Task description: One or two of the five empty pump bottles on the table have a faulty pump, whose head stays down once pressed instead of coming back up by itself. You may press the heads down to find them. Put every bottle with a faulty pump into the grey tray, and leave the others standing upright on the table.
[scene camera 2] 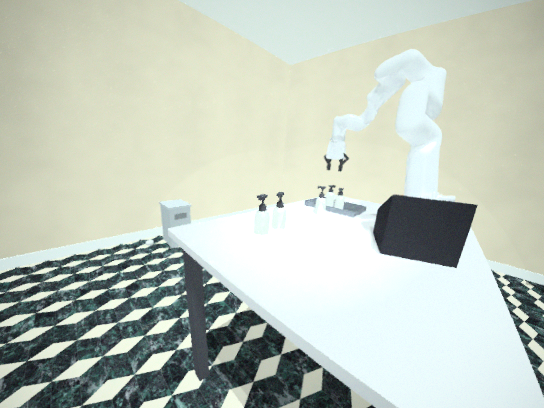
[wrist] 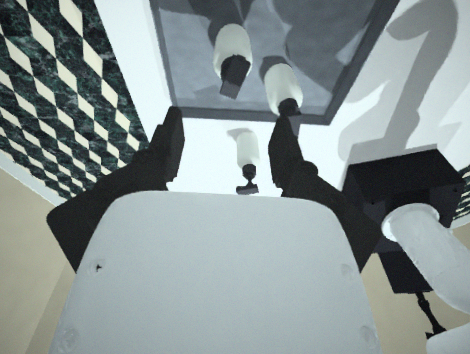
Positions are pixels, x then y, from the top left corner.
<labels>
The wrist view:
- my gripper: 228,128
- grey tray: 326,53
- pump bottle: 284,94
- pump bottle: 232,60
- pump bottle: 248,154
</labels>
